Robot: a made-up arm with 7 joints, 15 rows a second.
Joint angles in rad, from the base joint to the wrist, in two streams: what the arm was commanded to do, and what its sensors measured. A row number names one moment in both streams.
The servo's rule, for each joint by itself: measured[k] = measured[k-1] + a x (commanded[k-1-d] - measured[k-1]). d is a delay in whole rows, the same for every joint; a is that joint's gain. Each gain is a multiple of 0.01, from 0.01 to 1. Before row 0 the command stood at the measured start. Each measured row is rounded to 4 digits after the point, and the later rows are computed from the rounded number. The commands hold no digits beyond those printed.
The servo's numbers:
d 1
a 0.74 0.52 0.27 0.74 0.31 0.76 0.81
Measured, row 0:
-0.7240 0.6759 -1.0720 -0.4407 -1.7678 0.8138 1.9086
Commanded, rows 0 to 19:
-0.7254 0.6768 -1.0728 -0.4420 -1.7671 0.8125 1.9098
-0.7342 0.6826 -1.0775 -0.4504 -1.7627 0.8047 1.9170
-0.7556 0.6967 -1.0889 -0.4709 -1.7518 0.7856 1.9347
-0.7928 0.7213 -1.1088 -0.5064 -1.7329 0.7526 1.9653
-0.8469 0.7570 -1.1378 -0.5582 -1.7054 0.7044 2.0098
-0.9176 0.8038 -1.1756 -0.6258 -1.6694 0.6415 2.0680
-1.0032 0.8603 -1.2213 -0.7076 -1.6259 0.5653 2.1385
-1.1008 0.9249 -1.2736 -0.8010 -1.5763 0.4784 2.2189
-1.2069 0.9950 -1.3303 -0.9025 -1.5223 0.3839 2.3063
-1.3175 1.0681 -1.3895 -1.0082 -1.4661 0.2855 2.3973
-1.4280 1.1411 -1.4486 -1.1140 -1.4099 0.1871 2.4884
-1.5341 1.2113 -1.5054 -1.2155 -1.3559 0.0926 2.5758
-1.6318 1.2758 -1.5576 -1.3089 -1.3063 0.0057 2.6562
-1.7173 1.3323 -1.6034 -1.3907 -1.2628 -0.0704 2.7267
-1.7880 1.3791 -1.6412 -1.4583 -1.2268 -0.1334 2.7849
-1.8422 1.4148 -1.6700 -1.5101 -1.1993 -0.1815 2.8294
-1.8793 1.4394 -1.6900 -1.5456 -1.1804 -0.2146 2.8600
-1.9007 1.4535 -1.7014 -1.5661 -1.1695 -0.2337 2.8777
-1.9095 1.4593 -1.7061 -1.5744 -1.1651 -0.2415 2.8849
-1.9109 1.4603 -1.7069 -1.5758 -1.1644 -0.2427 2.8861
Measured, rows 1 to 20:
-0.7240 0.6759 -1.0720 -0.4407 -1.7678 0.8138 1.9086
-0.7250 0.6764 -1.0722 -0.4417 -1.7676 0.8128 1.9096
-0.7318 0.6796 -1.0736 -0.4481 -1.7661 0.8066 1.9156
-0.7494 0.6885 -1.0777 -0.4650 -1.7617 0.7906 1.9311
-0.7815 0.7056 -1.0861 -0.4956 -1.7528 0.7617 1.9588
-0.8299 0.7323 -1.1001 -0.5419 -1.7381 0.7182 2.0001
-0.8948 0.7695 -1.1205 -0.6040 -1.7168 0.6599 2.0551
-0.9750 0.8167 -1.1477 -0.6807 -1.6886 0.5880 2.1227
-1.0681 0.8730 -1.1817 -0.7697 -1.6538 0.5047 2.2006
-1.1708 0.9364 -1.2218 -0.8680 -1.6130 0.4129 2.2862
-1.2794 1.0049 -1.2671 -0.9717 -1.5675 0.3161 2.3762
-1.3894 1.0757 -1.3161 -1.0770 -1.5186 0.2181 2.4671
-1.4965 1.1462 -1.3672 -1.1795 -1.4682 0.1227 2.5551
-1.5966 1.2136 -1.4186 -1.2753 -1.4180 0.0338 2.6370
-1.6859 1.2753 -1.4685 -1.3607 -1.3699 -0.0454 2.7097
-1.7615 1.3293 -1.5151 -1.4329 -1.3255 -0.1123 2.7706
-1.8212 1.3738 -1.5569 -1.4900 -1.2864 -0.1649 2.8182
-1.8642 1.4079 -1.5928 -1.5311 -1.2535 -0.2027 2.8521
-1.8912 1.4316 -1.6221 -1.5570 -1.2275 -0.2263 2.8728
-1.9047 1.4460 -1.6448 -1.5699 -1.2082 -0.2379 2.8826

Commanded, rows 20 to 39:
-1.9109 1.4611 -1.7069 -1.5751 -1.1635 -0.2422 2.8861
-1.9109 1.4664 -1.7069 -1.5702 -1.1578 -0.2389 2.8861
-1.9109 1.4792 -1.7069 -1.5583 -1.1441 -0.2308 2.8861
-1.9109 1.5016 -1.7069 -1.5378 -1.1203 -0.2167 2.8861
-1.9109 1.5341 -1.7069 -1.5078 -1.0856 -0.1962 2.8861
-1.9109 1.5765 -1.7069 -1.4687 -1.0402 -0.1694 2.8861
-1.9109 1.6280 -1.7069 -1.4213 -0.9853 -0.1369 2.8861
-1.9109 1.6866 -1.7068 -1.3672 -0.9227 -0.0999 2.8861
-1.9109 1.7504 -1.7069 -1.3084 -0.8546 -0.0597 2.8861
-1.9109 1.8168 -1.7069 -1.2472 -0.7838 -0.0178 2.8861
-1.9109 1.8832 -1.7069 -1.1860 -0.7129 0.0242 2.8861
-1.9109 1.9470 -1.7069 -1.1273 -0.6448 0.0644 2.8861
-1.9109 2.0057 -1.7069 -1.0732 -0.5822 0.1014 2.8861
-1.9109 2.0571 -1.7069 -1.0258 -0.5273 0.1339 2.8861
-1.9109 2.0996 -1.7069 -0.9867 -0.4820 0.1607 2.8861
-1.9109 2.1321 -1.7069 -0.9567 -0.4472 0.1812 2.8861
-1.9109 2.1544 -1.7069 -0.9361 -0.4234 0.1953 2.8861
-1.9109 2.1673 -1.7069 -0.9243 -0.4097 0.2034 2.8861
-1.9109 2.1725 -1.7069 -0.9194 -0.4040 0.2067 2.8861
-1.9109 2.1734 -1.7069 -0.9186 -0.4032 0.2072 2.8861
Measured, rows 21 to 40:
-1.9093 1.4534 -1.6616 -1.5743 -1.1946 -0.2415 2.8854
-1.9105 1.4574 -1.6738 -1.5749 -1.1850 -0.2420 2.8860
-1.9108 1.4621 -1.6827 -1.5714 -1.1766 -0.2396 2.8861
-1.9109 1.4710 -1.6892 -1.5617 -1.1665 -0.2329 2.8861
-1.9109 1.4869 -1.6940 -1.5440 -1.1522 -0.2206 2.8861
-1.9109 1.5114 -1.6975 -1.5172 -1.1316 -0.2021 2.8861
-1.9109 1.5453 -1.7000 -1.4813 -1.1033 -0.1772 2.8861
-1.9109 1.5883 -1.7019 -1.4369 -1.0667 -0.1466 2.8861
-1.9109 1.6394 -1.7032 -1.3853 -1.0221 -0.1111 2.8861
-1.9109 1.6971 -1.7042 -1.3284 -0.9702 -0.0720 2.8861
-1.9109 1.7593 -1.7049 -1.2683 -0.9124 -0.0308 2.8861
-1.9109 1.8237 -1.7054 -1.2074 -0.8506 0.0110 2.8861
-1.9109 1.8878 -1.7058 -1.1481 -0.7868 0.0516 2.8861
-1.9109 1.9491 -1.7061 -1.0927 -0.7234 0.0894 2.8861
-1.9109 2.0053 -1.7063 -1.0432 -0.6626 0.1232 2.8861
-1.9109 2.0543 -1.7065 -1.0014 -0.6066 0.1517 2.8861
-1.9109 2.0948 -1.7066 -0.9683 -0.5572 0.1741 2.8861
-1.9109 2.1258 -1.7067 -0.9445 -0.5157 0.1902 2.8861
-1.9109 2.1474 -1.7068 -0.9296 -0.4828 0.2002 2.8861
-1.9109 2.1605 -1.7068 -0.9221 -0.4584 0.2051 2.8861

